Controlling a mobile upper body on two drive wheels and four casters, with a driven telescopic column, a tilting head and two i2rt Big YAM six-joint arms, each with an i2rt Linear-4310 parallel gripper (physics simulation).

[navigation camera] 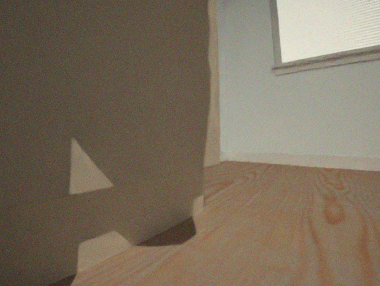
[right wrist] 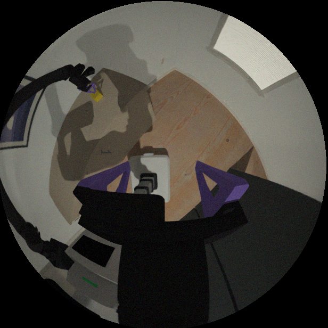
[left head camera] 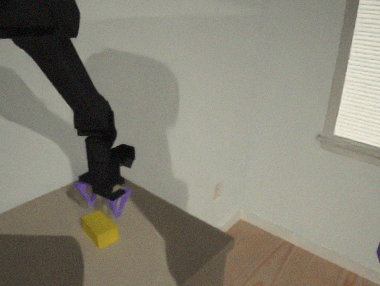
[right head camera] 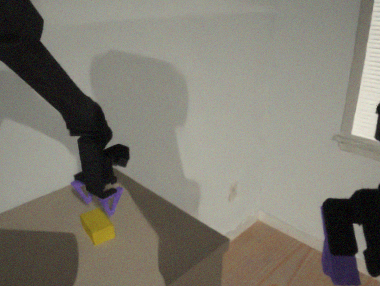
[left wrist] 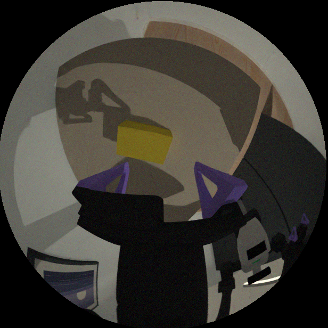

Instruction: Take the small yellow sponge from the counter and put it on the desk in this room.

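The small yellow sponge lies flat on the beige counter. My left gripper is open and empty. Its purple fingers are above the counter, close to the sponge on the side toward the counter's far corner in the head views, apart from it. In the left wrist view the sponge lies beyond the fingertips. My right gripper is open and empty, away from the counter; part of it shows at the right of the right head view. I cannot make out a desk.
Walls stand behind the counter, with a window at the right. The counter's side fills the left of the navigation view, beside the wooden floor. A white box-like body shows below my right gripper.
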